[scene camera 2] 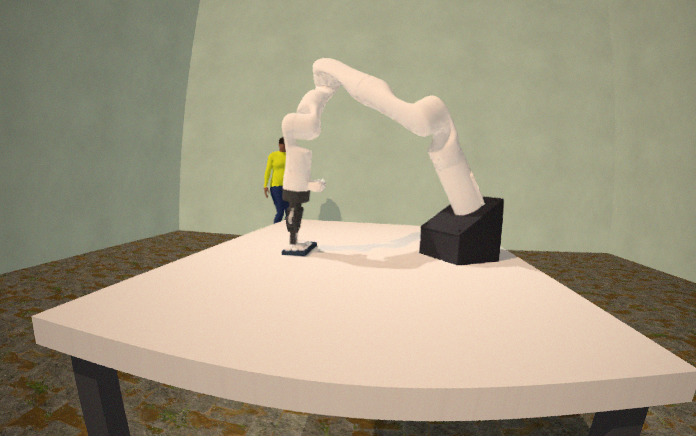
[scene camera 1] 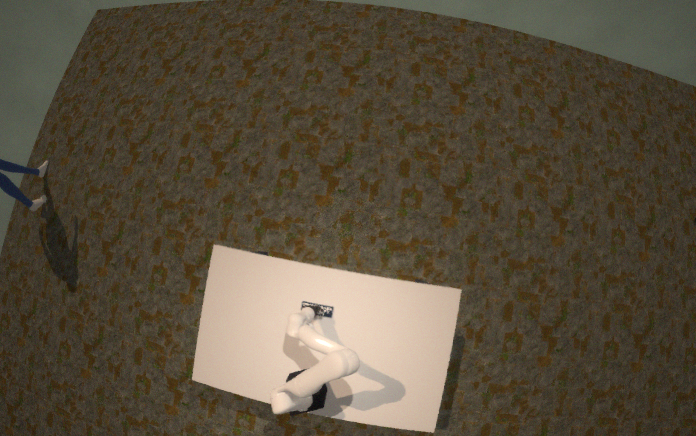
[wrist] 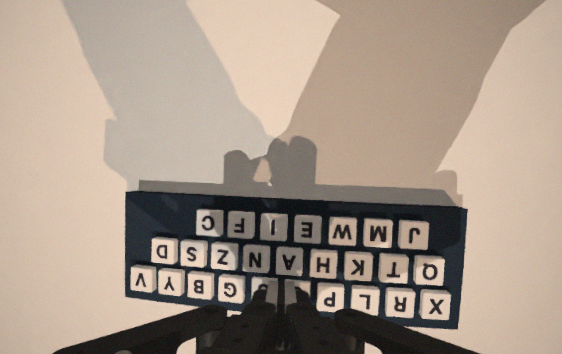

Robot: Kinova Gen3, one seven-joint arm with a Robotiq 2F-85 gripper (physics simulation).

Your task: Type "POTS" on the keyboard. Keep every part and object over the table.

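Places are measured from the arm's base along level axes (x ahead, y left, z up), in millimetres.
Pixels of known places: gripper, fingertip midpoint: (scene camera 2: 293,245) (scene camera 1: 317,306) (wrist: 280,298); arm's base at its link origin: (scene camera 2: 468,206) (scene camera 1: 304,399).
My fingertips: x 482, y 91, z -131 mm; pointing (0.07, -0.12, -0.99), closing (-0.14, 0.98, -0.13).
Ahead of a thing's pixels: the offset from my fingertips to its top centre. Level surfaces: height alone.
The dark blue keyboard {dx -21, dy -3, dz +4 mm} (scene camera 1: 329,310) (scene camera 2: 291,252) (wrist: 452,300) lies flat on the table, its white keys reading upside down in the wrist view. The P key {dx -7, dy +25, dz +4 mm} (wrist: 330,297) is just right of my fingertips. The T key {dx -28, dy +53, dz +4 mm} (wrist: 393,267) is in the middle row to the right, and the S key {dx -15, dy -51, dz +4 mm} (wrist: 193,253) is in that row to the left. My gripper (scene camera 2: 293,242) (wrist: 280,298) is shut and empty, pointing down at the row with P. Its fingertips partly cover the two keys between G and P, including the O position. Whether they touch a key cannot be told.
The white table {dz -13 mm} (scene camera 1: 400,328) (scene camera 2: 359,328) carries the keyboard and the arm's black base (scene camera 1: 319,397) (scene camera 2: 477,236). The arm's shadows fall on the table and across some keys. A person in a yellow top (scene camera 2: 276,169) stands beyond the table, partly behind the arm.
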